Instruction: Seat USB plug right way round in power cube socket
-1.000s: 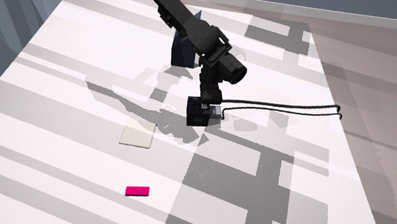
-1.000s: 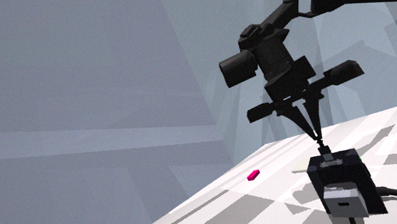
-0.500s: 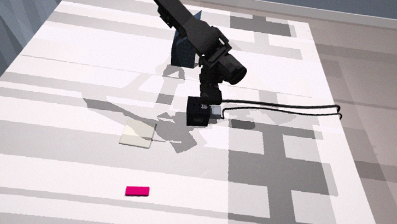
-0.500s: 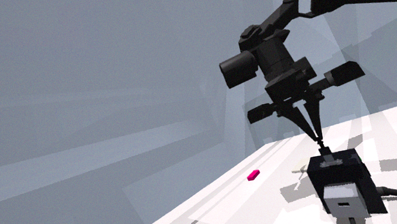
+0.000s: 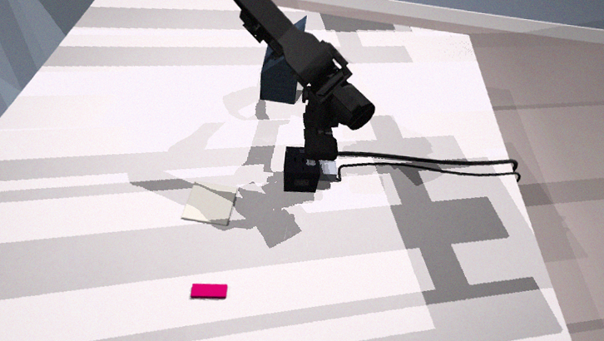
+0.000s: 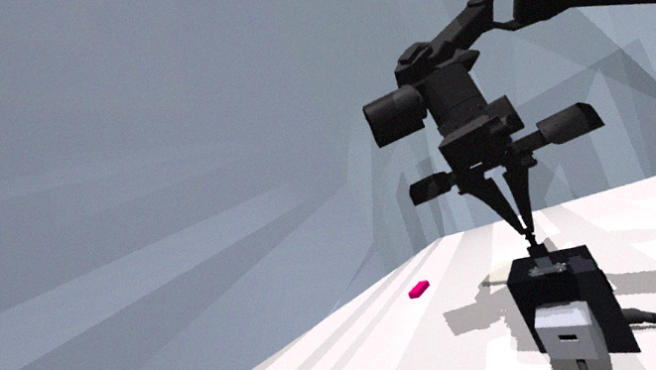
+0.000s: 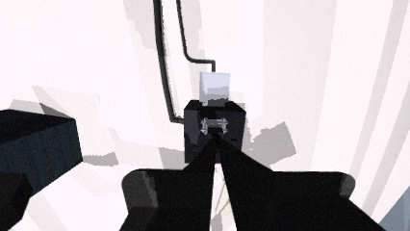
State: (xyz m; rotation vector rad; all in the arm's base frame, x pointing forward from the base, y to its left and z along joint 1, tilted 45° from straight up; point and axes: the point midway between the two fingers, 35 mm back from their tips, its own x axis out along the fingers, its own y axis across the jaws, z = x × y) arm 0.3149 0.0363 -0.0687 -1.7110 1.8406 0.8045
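My gripper tip is now 20 mm above the usb plug. Round my gripper tip: socket 50 mm below; pink block 290 mm ahead, 190 mm to the right, 110 mm below; flat pad 220 mm to the right, 110 mm below, 90 mm ahead.
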